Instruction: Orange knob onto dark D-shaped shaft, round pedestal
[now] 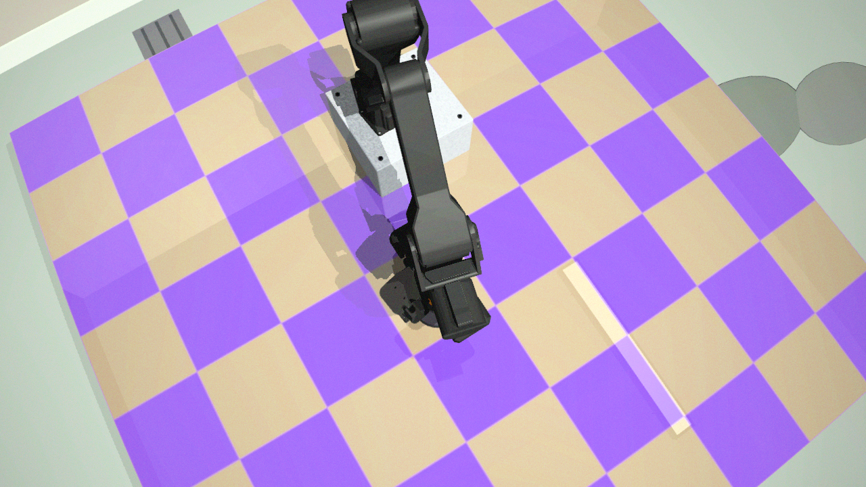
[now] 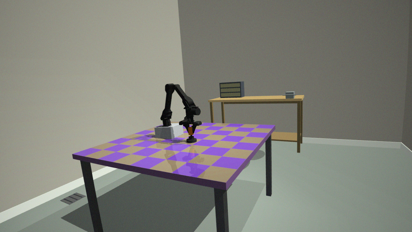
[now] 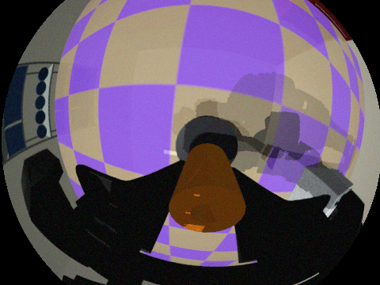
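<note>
Now: the orange knob 20 mm above my gripper tip. The rest, counted from my gripper tip: D-shaped shaft (40 mm below).
</note>
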